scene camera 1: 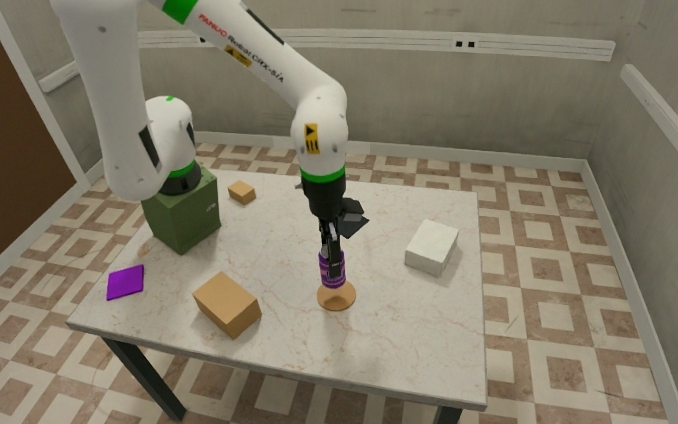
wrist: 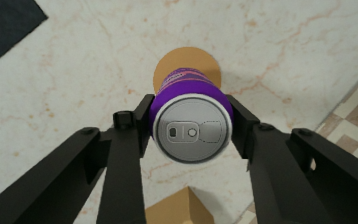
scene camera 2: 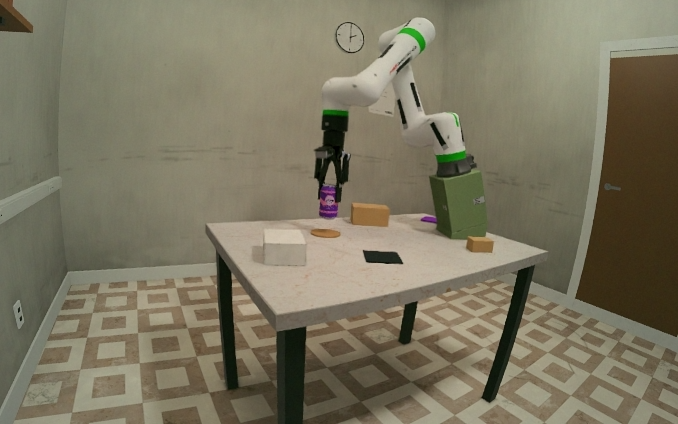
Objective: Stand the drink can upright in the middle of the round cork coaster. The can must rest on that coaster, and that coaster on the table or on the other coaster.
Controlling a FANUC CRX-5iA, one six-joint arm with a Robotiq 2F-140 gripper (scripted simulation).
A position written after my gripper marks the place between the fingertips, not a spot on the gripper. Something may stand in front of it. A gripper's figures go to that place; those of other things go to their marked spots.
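Scene:
My gripper (scene camera 1: 331, 266) is 104 cm from the lens. And there is a round cork coaster (scene camera 1: 333, 300), which I see is 111 cm from the lens.

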